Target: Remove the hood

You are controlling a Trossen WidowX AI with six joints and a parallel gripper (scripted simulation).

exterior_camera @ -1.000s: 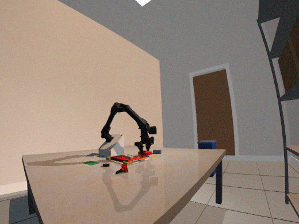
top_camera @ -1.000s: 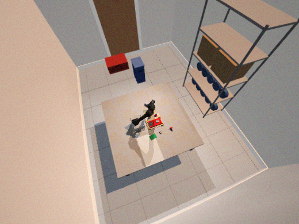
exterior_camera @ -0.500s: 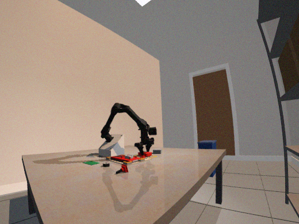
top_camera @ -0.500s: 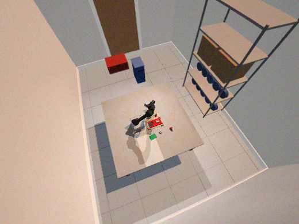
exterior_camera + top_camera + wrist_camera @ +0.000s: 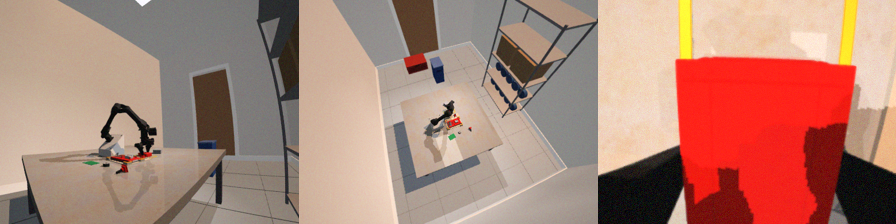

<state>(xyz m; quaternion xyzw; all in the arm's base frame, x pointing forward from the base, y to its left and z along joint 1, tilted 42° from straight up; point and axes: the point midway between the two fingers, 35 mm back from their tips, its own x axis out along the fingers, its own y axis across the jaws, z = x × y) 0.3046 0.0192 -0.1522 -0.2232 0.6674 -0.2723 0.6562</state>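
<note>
Right now the red hood is 10 mm above my gripper tip. From my gripper tip the other things lie so: green patch: 410 mm to the right, 140 mm behind, 10 mm below; black wheel: 390 mm to the right; black axle peg: 100 mm to the right, 60 mm ahead, 20 mm above.
</note>
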